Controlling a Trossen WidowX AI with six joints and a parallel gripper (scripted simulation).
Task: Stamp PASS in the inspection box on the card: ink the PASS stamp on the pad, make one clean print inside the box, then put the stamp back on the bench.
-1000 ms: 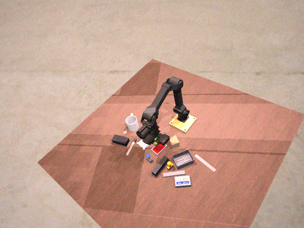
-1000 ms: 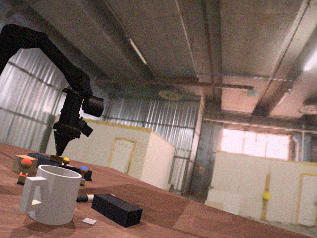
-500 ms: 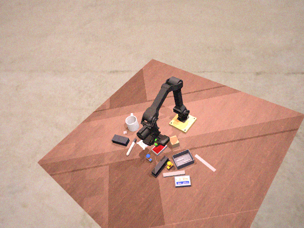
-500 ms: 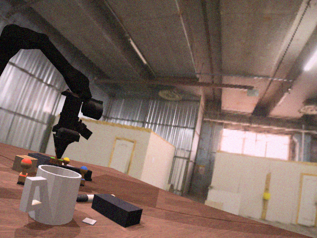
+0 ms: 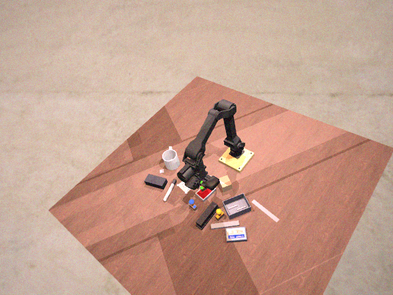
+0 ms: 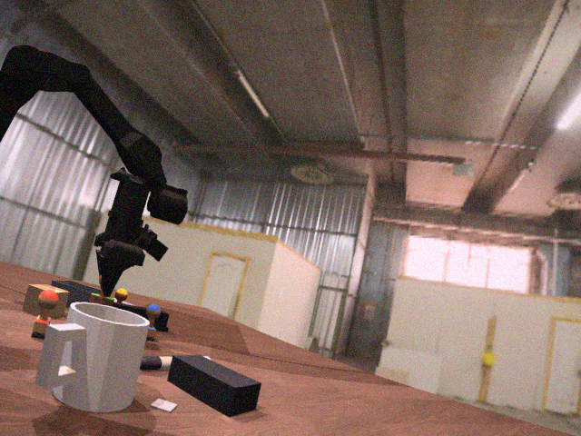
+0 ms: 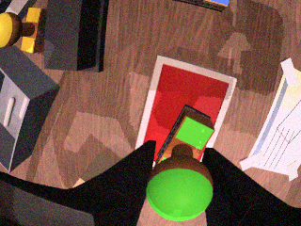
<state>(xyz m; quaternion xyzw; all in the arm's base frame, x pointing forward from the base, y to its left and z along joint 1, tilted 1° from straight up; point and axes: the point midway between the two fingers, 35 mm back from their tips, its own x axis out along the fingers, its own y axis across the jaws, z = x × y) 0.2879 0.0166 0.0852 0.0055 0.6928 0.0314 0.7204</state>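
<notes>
The red ink pad lies 60 mm below my gripper tip. Also, from my gripper tip: green-knobbed stamp (10 mm below); tan cube (90 mm behind, 60 mm to the left, 40 mm below); blue-knobbed stamp (100 mm ahead, 50 mm below).
</notes>
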